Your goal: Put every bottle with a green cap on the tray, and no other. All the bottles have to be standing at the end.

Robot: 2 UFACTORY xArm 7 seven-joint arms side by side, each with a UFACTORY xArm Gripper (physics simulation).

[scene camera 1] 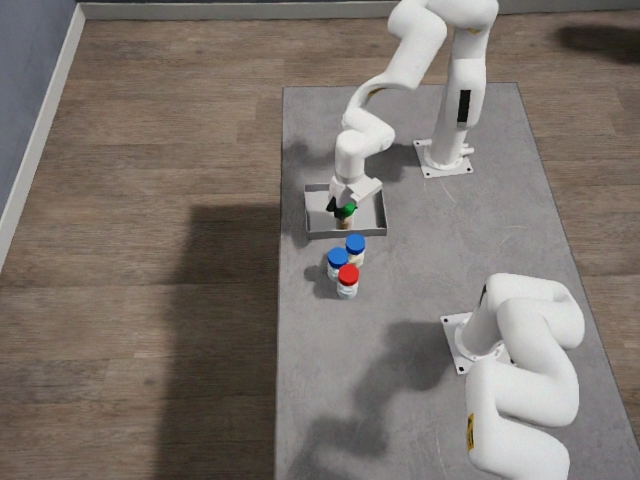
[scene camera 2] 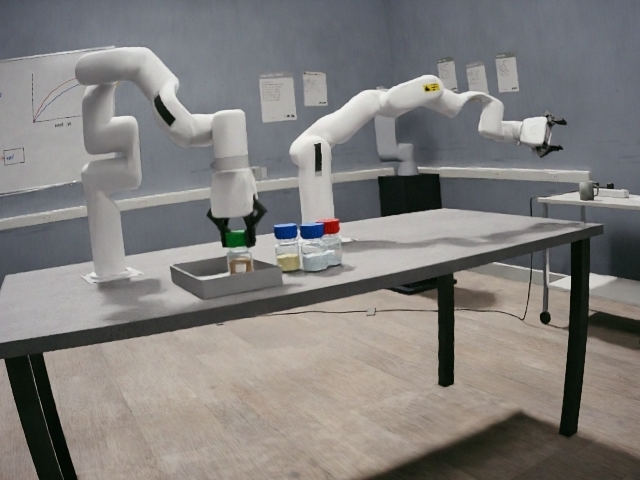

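Seen in the pictures: left gripper, fingertip midpoint: (scene camera 2: 563, 134); right gripper, fingertip midpoint: (scene camera 1: 345, 211) (scene camera 2: 239, 247); left arm's base at its link origin: (scene camera 1: 478, 340); right arm's base at its link origin: (scene camera 1: 442, 156) (scene camera 2: 111, 275).
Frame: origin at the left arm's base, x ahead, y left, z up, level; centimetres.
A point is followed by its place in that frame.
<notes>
The green-capped bottle (scene camera 1: 344, 221) {x 29.0, y -39.2, z 5.9 cm} (scene camera 2: 239, 260) {x 30.8, y -43.1, z 5.0 cm} with brown contents is upright within the walls of the grey tray (scene camera 1: 373, 232) {x 20.6, y -36.4, z 2.1 cm} (scene camera 2: 206, 290) {x 38.7, y -55.4, z 1.8 cm}; whether its base touches the tray floor is hard to tell. My right gripper (scene camera 1: 343, 210) {x 28.2, y -41.5, z 7.5 cm} (scene camera 2: 238, 240) {x 28.2, y -41.5, z 7.5 cm} points down and is shut on its cap. A blue-capped bottle with yellow contents (scene camera 1: 355, 250) {x 28.5, y -26.4, z 10.3 cm} (scene camera 2: 287, 249) {x 30.4, y -30.4, z 5.3 cm}, a blue-capped bottle with pale contents (scene camera 1: 337, 263) {x 34.1, y -23.1, z 10.5 cm} (scene camera 2: 312, 248) {x 35.6, y -27.2, z 5.5 cm} and a red-capped bottle (scene camera 1: 347, 281) {x 32.4, y -17.3, z 10.4 cm} (scene camera 2: 333, 242) {x 34.3, y -20.4, z 5.6 cm} stand close together on the table beside the tray. My left gripper (scene camera 2: 557, 135) {x 50.5, y 63.1, z 28.9 cm} is open and empty, raised at the right.
The grey table (scene camera 1: 330, 361) {x 39.6, y -0.3, z 0.0 cm} (scene camera 2: 413, 248) {x 33.9, y 5.4, z 0.0 cm} carries both arm bases. The three bottles stand just outside the tray wall, near the right gripper. A white trolley (scene camera 2: 568, 200) with a mug is at the far right in scene camera 2.
</notes>
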